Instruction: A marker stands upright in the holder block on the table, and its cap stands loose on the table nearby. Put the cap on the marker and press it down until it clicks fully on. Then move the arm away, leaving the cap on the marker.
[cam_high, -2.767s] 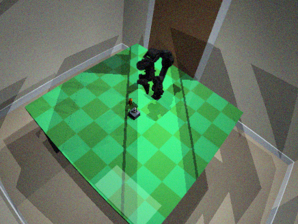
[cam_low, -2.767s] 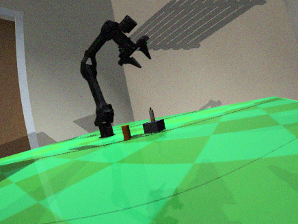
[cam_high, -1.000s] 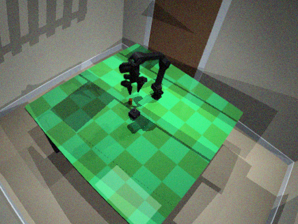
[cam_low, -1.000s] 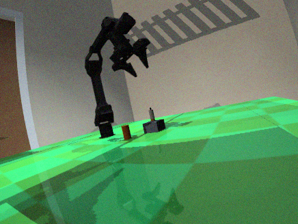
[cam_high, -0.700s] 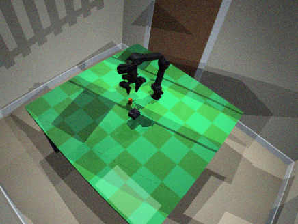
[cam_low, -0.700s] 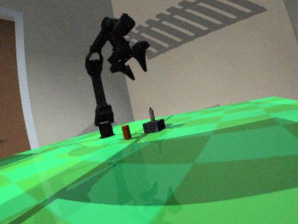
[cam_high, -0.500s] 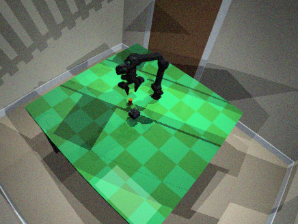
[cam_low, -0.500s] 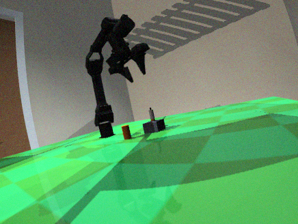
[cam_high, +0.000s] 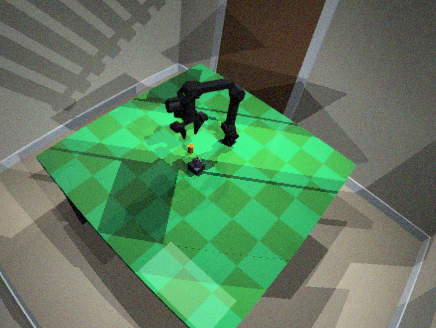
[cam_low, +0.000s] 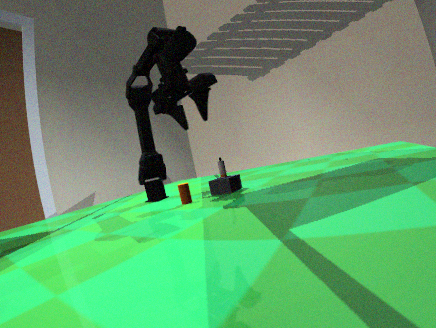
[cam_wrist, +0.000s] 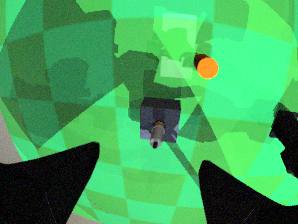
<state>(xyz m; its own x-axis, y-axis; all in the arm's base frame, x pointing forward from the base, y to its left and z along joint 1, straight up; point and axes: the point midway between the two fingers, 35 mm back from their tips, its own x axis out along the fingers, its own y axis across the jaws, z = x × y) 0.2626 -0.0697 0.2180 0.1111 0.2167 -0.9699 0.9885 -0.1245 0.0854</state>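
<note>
The orange cap lies 50 mm behind my gripper tip, 30 mm to the right of it and 160 mm below it. From my gripper tip the other things lie so: dark holder block (10 mm ahead, 70 mm to the left, 170 mm below).
</note>
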